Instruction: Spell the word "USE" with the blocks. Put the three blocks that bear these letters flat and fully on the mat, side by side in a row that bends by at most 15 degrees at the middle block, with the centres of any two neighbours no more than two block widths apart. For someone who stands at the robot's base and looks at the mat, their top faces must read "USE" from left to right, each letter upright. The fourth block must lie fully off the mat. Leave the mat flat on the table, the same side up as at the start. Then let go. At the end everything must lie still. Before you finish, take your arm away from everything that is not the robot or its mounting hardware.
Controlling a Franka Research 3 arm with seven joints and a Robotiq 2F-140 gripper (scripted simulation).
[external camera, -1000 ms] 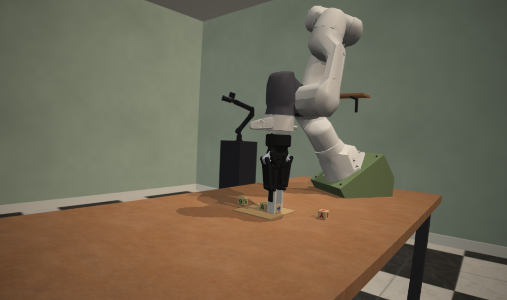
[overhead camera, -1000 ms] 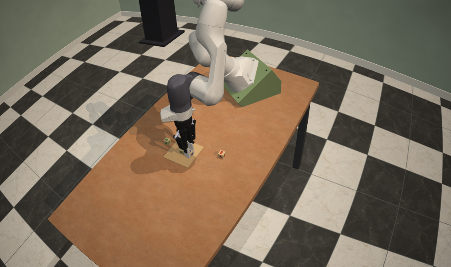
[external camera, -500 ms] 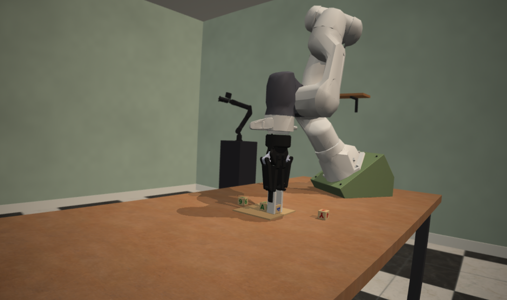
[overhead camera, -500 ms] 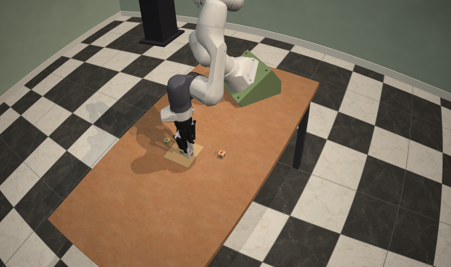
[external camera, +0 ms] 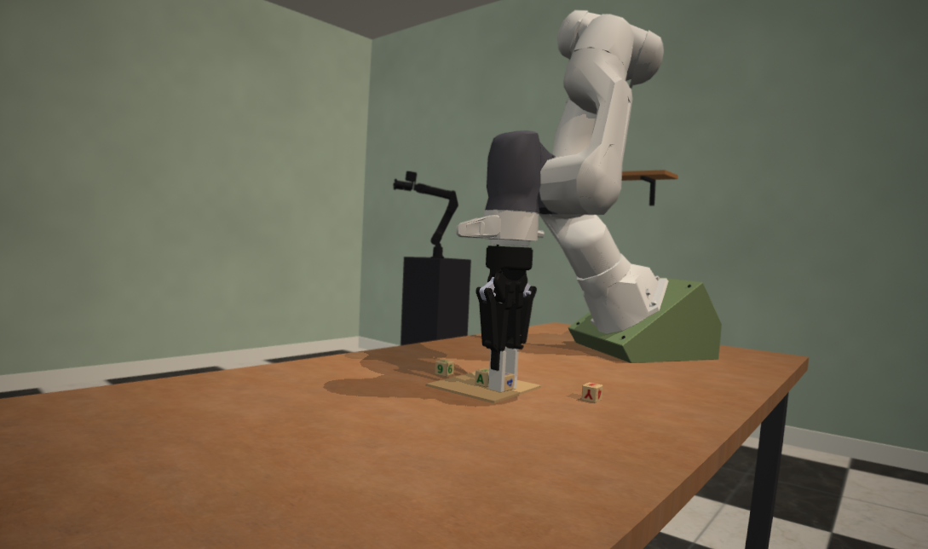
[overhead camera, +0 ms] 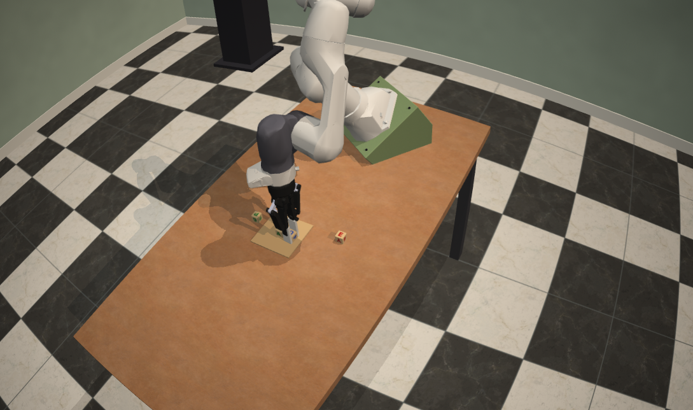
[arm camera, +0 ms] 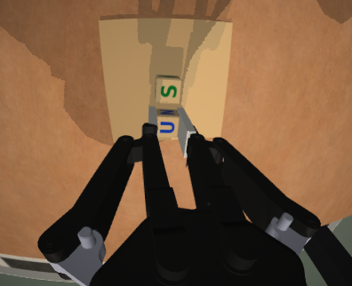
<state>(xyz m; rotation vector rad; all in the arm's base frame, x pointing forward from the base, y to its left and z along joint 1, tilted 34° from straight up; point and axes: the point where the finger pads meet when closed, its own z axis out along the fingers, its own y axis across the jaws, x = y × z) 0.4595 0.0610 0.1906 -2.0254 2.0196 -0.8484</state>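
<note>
My gripper is now 20 mm above the U block. Round my hand: mat 40 mm to the right, 40 mm below; then green P block 20 mm behind, 140 mm to the right, 30 mm below; then S block 40 mm to the right, 20 mm below.
</note>
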